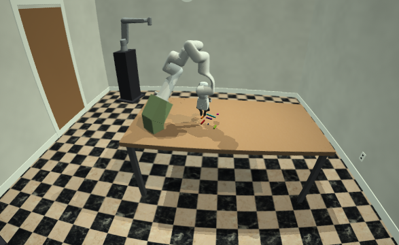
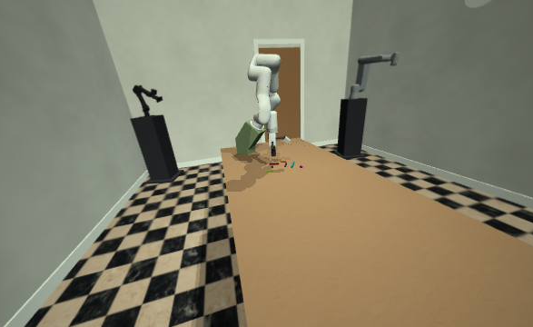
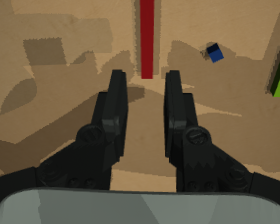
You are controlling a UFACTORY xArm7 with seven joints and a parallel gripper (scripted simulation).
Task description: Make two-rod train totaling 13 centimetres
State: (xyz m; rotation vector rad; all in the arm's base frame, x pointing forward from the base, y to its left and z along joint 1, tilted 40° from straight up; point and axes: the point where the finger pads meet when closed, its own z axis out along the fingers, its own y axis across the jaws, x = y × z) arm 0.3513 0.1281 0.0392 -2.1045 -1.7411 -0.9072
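The red rod lies 8 cm below my hand. Round my hand: orange rod (3 cm behind, 7 cm to the left, 8 cm below); then small blue rod (6 cm ahead, 2 cm to the right, 8 cm below); then purple rod (3 cm ahead, 8 cm to the left, 8 cm below).
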